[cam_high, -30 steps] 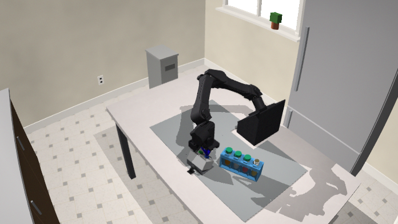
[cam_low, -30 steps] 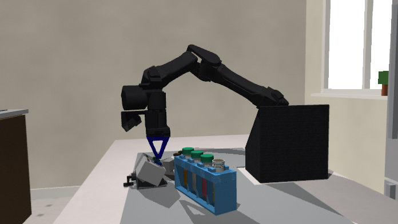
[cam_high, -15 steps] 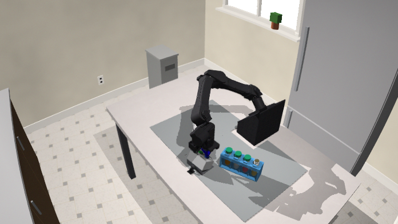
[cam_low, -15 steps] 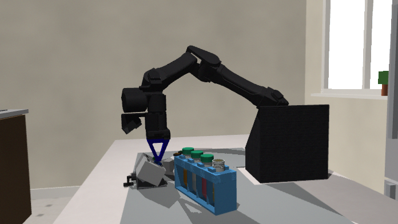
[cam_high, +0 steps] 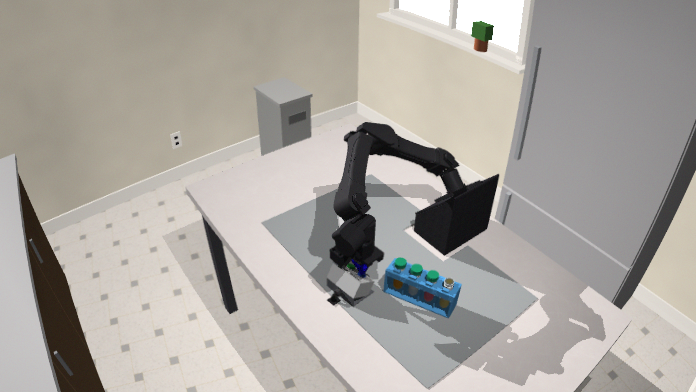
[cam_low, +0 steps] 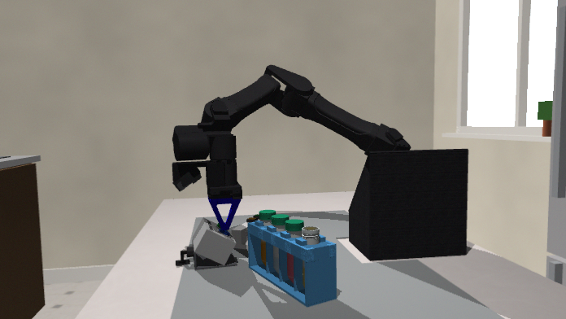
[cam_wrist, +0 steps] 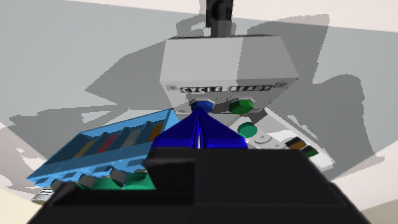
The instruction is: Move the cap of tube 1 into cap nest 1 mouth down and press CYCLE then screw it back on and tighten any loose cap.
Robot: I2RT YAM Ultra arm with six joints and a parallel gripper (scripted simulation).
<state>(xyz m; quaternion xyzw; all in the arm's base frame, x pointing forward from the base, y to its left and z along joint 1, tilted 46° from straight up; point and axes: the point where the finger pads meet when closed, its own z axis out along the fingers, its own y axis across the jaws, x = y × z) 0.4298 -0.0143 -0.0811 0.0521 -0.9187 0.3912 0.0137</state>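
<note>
My hand is 1 cm above the blue key. The rest, counted from my hand: green key 5 cm to the right, 1 cm below, 1 cm ahead; then grey key box 3 cm below, 2 cm to the right, 2 cm ahead; then green cap 10 cm to the right, 7 cm below, 7 cm behind.
</note>
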